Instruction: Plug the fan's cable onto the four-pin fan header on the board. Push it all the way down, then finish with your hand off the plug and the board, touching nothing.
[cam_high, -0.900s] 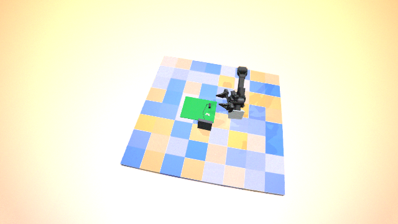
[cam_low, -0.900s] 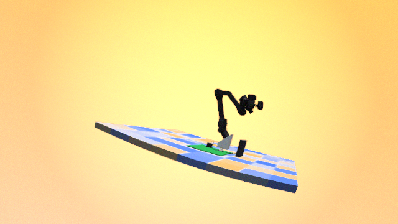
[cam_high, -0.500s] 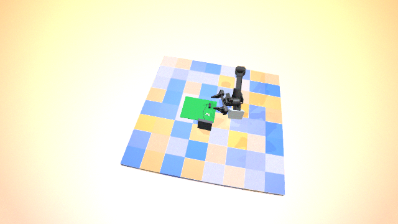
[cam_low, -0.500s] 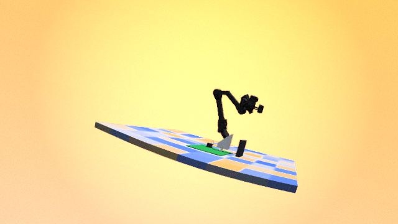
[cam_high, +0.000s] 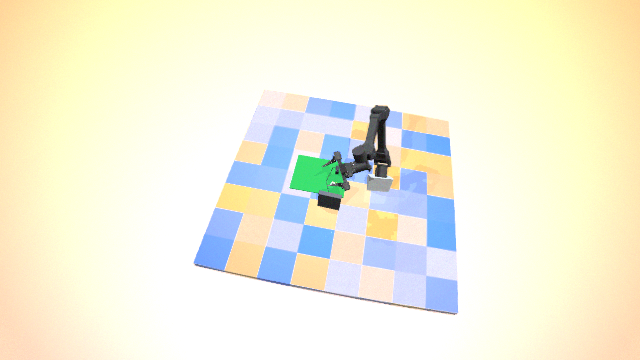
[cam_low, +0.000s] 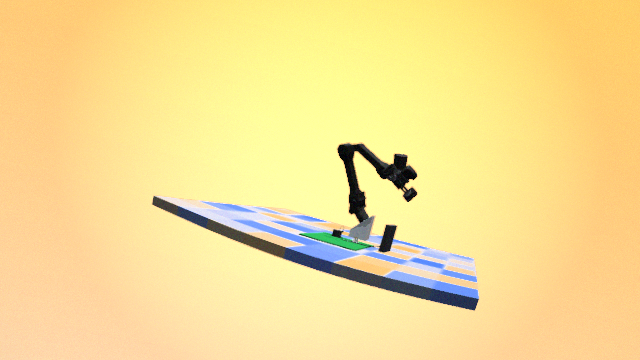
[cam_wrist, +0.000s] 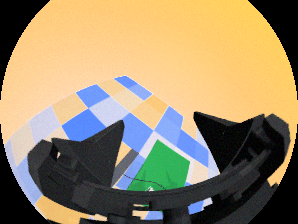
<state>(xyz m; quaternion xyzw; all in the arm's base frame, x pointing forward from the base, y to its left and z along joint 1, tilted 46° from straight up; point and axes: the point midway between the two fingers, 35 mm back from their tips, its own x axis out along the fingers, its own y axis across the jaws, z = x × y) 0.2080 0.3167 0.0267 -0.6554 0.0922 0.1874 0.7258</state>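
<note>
My gripper tip is now 26 cm above the dark plug, 25 cm to the left of it and 3 cm past it. Round my gripper tip: white four-pin header 28 cm below, 16 cm to the right, 4 cm behind; green board 29 cm below, 20 cm to the right, 6 cm ahead; black fan 22 cm below, 4 cm behind, 2 cm to the right.
</note>
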